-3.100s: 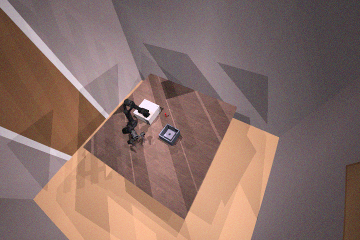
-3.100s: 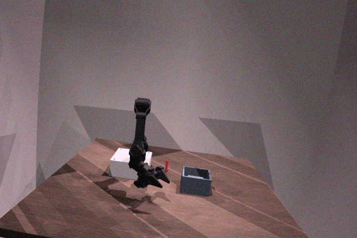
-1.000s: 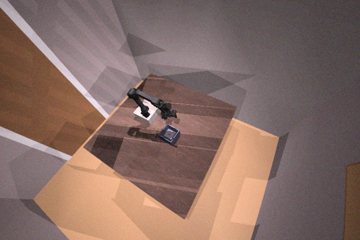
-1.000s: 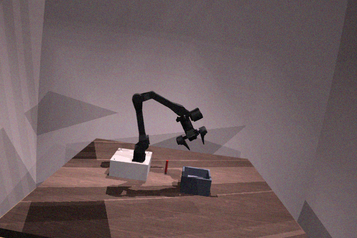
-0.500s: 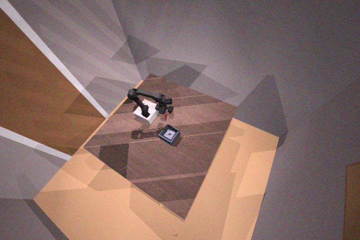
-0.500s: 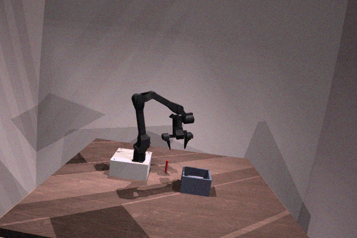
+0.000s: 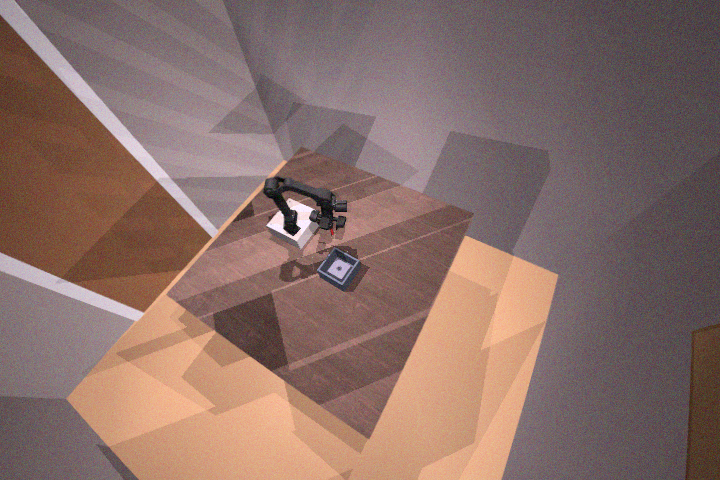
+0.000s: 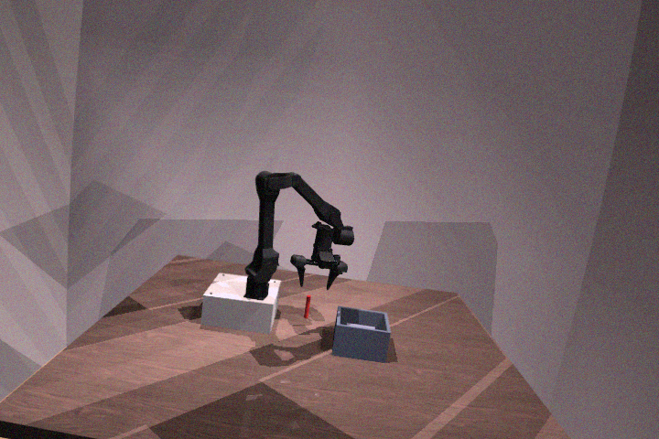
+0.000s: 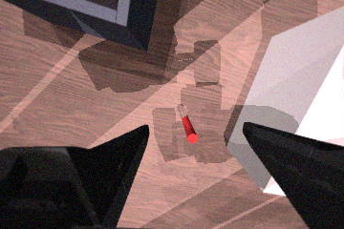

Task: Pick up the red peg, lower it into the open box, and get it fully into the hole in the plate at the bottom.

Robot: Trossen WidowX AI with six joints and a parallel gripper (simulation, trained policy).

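The red peg lies 2 cm behind my gripper tip, 3 cm to the left of it and 8 cm below it. From my gripper tip the other things lie so: plate 18 cm ahead, 13 cm to the right, 8 cm below; box 18 cm ahead, 13 cm to the right, 9 cm below.
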